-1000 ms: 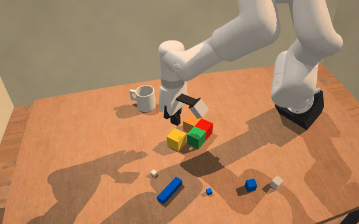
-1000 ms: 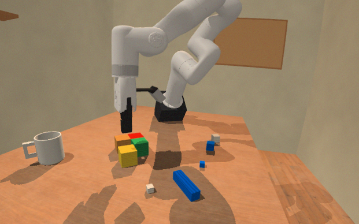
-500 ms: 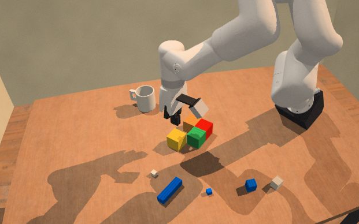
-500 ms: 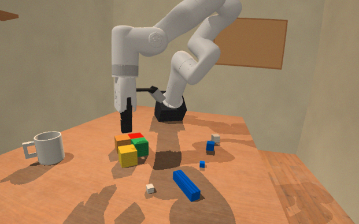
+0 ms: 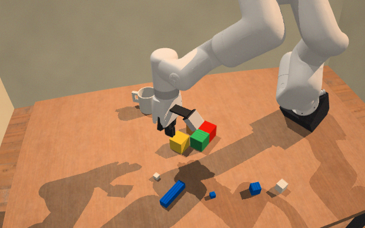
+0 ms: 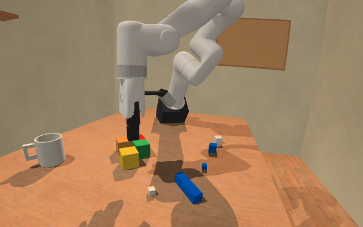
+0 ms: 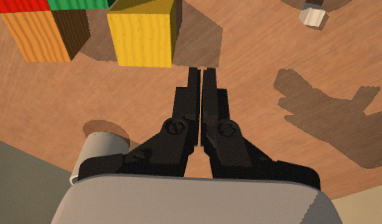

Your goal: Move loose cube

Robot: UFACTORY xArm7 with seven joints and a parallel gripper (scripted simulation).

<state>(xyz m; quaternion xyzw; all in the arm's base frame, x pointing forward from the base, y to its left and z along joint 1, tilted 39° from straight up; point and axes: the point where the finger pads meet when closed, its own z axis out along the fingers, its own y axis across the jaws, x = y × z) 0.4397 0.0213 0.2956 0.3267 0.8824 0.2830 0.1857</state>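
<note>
Now: the yellow cube 10 cm below my hand, 4 cm to the right of it and 3 cm behind it. From my hand the other things lie so: red cube: 13 cm behind, 10 cm to the right, 10 cm below; then green cube: 10 cm below, 10 cm behind, 5 cm to the right; then orange cube: 12 cm to the right, 10 cm below, 9 cm behind.
</note>
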